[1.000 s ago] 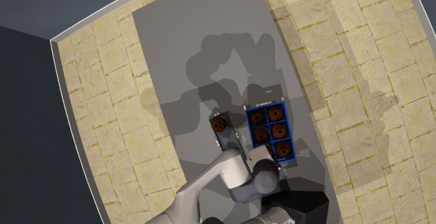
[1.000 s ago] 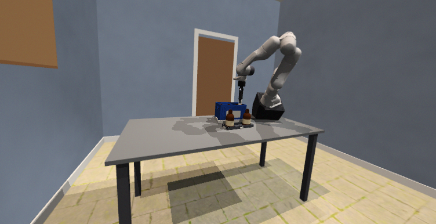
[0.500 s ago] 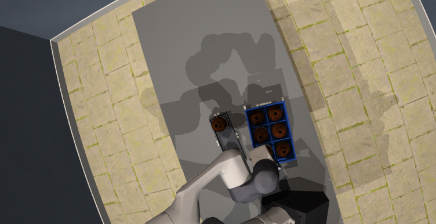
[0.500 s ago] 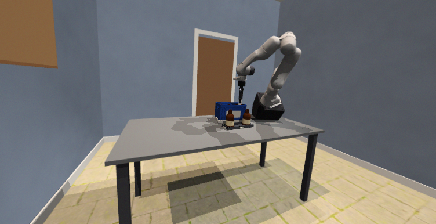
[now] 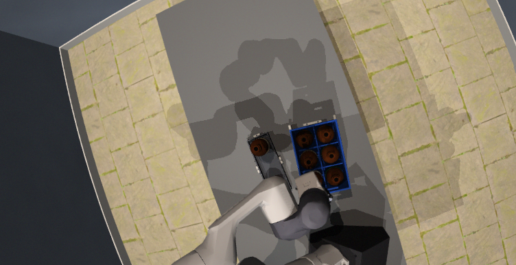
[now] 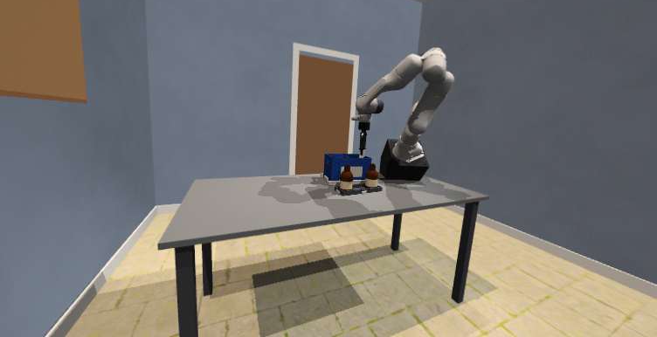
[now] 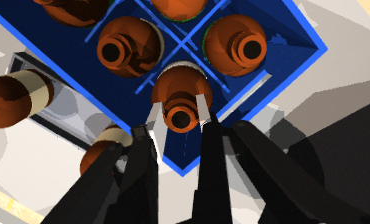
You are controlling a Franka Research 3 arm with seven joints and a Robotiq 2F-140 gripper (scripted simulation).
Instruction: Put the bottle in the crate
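My hand is 9 cm above the brown bottle. Also, from my hand: dark tray: 18 cm to the left, 18 cm below, 8 cm ahead; blue crate: 11 cm below, 9 cm ahead, 4 cm to the right.
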